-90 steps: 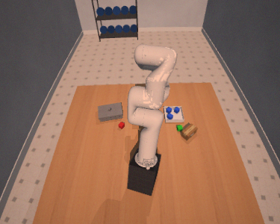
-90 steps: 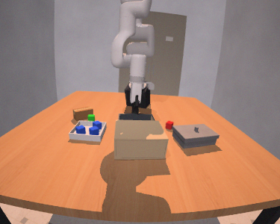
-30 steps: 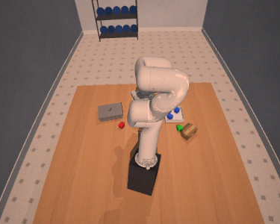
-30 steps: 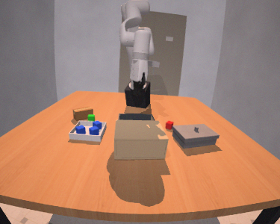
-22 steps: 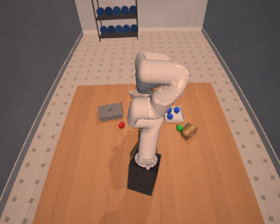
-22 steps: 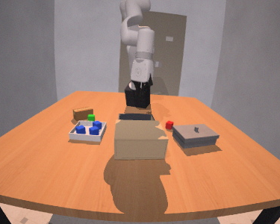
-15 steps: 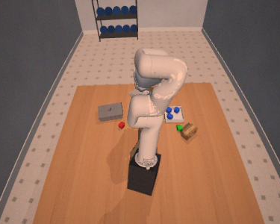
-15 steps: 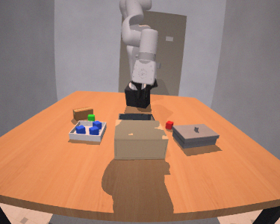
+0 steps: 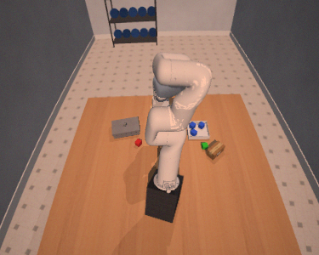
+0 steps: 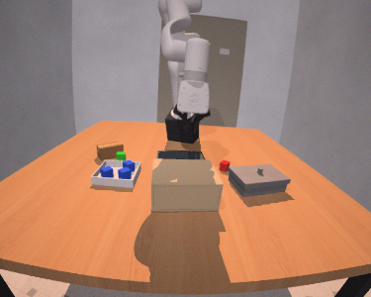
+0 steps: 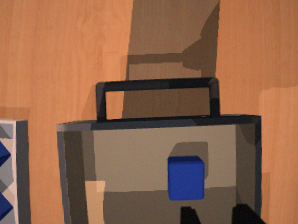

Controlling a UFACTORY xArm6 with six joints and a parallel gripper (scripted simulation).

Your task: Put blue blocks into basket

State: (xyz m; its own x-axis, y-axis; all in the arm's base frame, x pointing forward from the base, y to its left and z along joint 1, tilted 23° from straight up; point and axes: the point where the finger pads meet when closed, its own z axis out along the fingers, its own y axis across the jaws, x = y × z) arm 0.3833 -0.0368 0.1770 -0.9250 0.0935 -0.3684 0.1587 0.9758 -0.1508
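Right now the drawer is 3 cm to the right of my hand and 15 cm below it. The rest, counted from my hand: white basket (3 cm behind, 25 cm to the right, 18 cm below); then light wooden cabinet (6 cm ahead, 3 cm to the right, 14 cm below); then red block (4 cm behind, 17 cm to the left, 17 cm below).
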